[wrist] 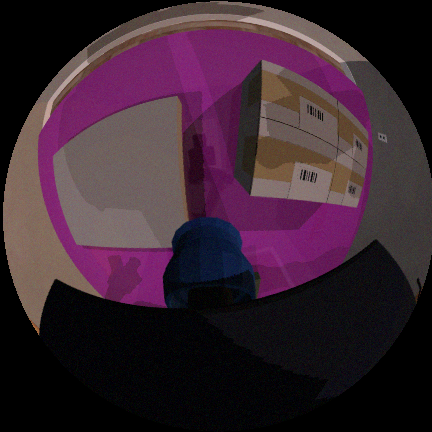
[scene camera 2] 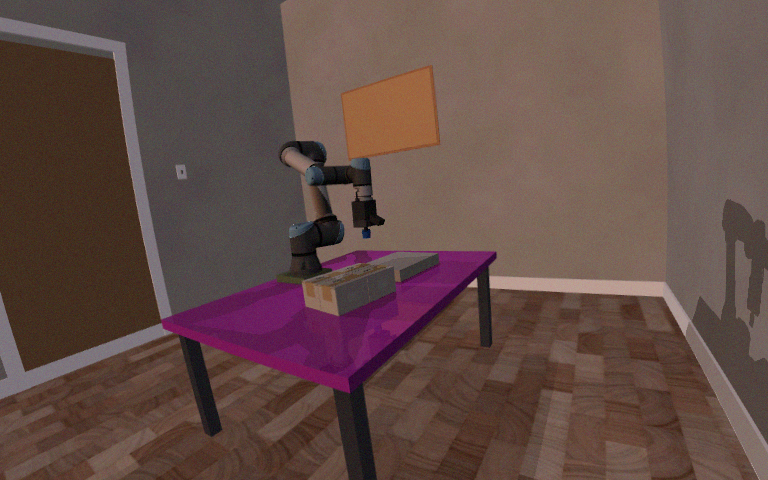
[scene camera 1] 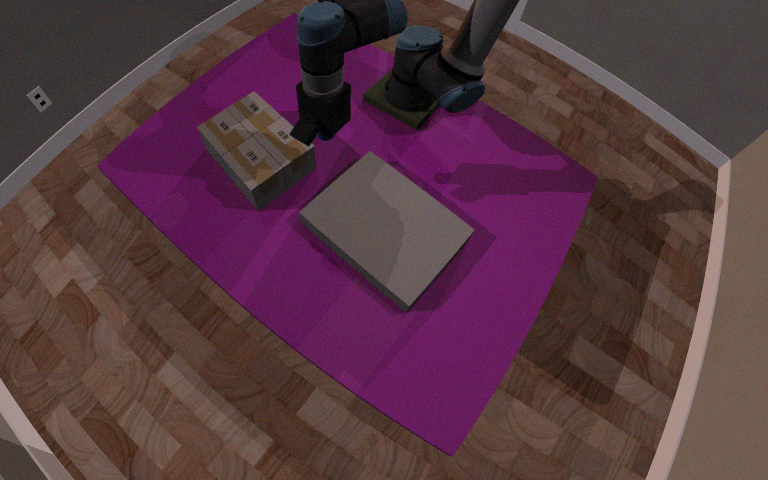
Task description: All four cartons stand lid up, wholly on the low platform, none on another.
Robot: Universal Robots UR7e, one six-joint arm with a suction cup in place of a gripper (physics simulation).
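Frame: origin at the arm's base, x right, y down, z ahead, level; centimetres.
Where they show: end effector, tool point: (wrist: 206, 248) (scene camera 2: 366, 237); arm's base, origin of the base link: (scene camera 2: 306, 271) (scene camera 1: 409, 93).
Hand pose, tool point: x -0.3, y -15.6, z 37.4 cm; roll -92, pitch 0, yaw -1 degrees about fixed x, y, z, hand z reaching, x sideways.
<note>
Each offset is from my tool point to the top centre of the thing. "spot": to the spot under its first point. Level surfaces: height alone.
Four cartons stand close together in a two-by-two block on the purple table, lids up with tape and barcode labels: one nearest camera 1 (scene camera 1: 252, 164) (wrist: 320, 115), one on the right (scene camera 1: 283, 134) (wrist: 308, 176), one on the left (scene camera 1: 224, 126) (wrist: 358, 145) and one at the back @[spot: dx +27.6, dy +9.1, dz -2.7 cm] (scene camera 1: 253, 105) (wrist: 352, 190). The low grey platform @[dx -19.0, dy +13.8, dz +2.4 cm] (scene camera 1: 362, 215) (scene camera 2: 416, 264) (wrist: 130, 170) lies beside the block and bears no carton. My gripper (scene camera 1: 324, 136) (scene camera 2: 366, 233) (wrist: 206, 232), a blue suction cup, hangs above the table near the block and platform, open and holding nothing.
The purple table @[dy +18.6 cm] (scene camera 1: 339, 339) (scene camera 2: 243, 316) (wrist: 215, 60) bears everything. The arm's green base plate (scene camera 1: 416, 118) (scene camera 2: 288, 277) is behind the platform and block. A dark camera housing (scene camera 1: 308, 131) (scene camera 2: 376, 219) sticks out beside the cup. Arm shadows lie on the table.
</note>
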